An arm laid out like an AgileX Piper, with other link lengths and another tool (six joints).
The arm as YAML. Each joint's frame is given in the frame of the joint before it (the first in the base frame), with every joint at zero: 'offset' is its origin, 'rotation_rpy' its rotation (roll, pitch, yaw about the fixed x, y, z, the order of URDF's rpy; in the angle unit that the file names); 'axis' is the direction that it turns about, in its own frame. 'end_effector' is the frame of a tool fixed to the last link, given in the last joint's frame.
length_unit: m
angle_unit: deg
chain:
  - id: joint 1
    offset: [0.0, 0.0, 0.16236]
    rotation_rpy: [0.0, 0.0, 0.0]
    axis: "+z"
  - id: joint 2
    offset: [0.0, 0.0, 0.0]
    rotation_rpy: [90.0, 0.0, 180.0]
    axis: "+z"
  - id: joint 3
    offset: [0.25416, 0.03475, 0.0]
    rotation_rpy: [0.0, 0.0, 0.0]
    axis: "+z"
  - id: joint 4
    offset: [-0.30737, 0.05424, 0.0]
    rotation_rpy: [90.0, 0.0, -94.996]
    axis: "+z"
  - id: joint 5
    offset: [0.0, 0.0, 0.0]
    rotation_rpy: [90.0, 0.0, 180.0]
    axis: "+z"
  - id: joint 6
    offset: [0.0, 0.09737, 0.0]
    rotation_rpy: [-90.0, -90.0, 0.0]
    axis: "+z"
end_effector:
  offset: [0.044, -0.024, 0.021]
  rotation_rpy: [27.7, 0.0, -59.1]
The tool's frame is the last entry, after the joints.
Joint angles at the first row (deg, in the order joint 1, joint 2, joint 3, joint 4, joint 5, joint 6):
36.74, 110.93, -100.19, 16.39, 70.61, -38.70
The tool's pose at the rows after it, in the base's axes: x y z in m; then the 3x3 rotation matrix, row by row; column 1 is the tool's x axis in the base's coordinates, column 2 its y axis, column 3 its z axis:
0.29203, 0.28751, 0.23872; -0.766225, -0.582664, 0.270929; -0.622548, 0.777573, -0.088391; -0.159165, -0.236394, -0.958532
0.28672, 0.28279, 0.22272; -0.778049, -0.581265, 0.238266; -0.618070, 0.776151, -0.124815; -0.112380, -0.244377, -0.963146
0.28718, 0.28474, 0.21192; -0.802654, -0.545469, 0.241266; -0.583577, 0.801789, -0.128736; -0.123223, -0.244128, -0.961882
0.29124, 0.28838, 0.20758; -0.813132, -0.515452, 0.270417; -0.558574, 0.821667, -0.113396; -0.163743, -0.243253, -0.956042
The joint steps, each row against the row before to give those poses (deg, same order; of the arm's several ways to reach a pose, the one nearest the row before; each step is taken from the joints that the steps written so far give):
0.50, 0.00, 5.57, -1.39, 0.00, 0.83
0.00, 0.00, 3.15, -0.51, -0.63, 0.66
0.00, 0.00, 1.95, 0.00, -3.09, 1.76
0.00, 0.00, 0.60, 0.00, -3.22, 0.80

